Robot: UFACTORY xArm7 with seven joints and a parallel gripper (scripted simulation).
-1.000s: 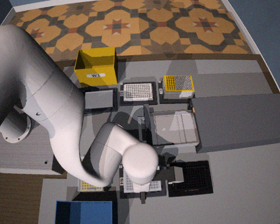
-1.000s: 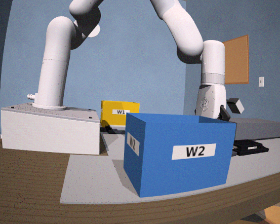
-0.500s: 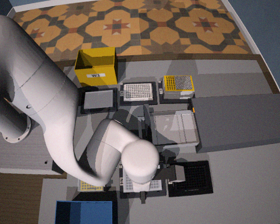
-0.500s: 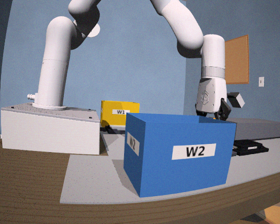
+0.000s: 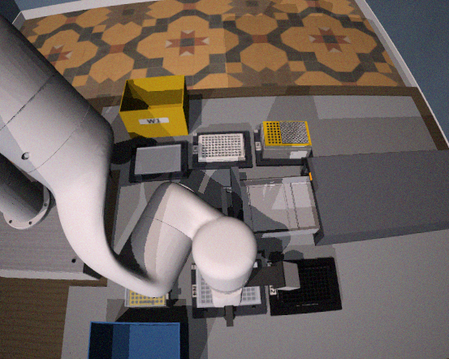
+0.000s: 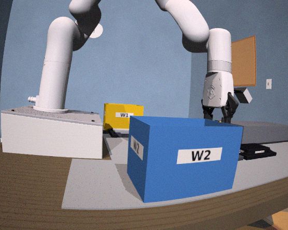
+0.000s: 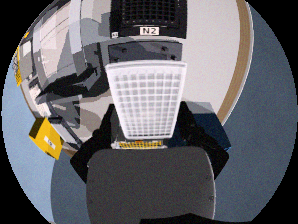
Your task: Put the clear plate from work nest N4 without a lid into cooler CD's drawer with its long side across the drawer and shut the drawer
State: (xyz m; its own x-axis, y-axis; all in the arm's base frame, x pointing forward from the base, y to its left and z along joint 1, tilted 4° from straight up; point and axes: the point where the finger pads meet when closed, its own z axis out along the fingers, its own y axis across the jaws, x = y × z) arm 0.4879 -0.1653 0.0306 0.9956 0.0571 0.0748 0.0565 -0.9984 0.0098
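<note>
Now: the cooler drawer 20 cm to the left of my hand, 14 cm ahead of it and 7 cm below it. Also, from my hand: blue bin W2: 17 cm behind, 15 cm to the right, 6 cm below; clear plate: 1 cm below; black plate: 17 cm ahead, 7 cm below.
</note>
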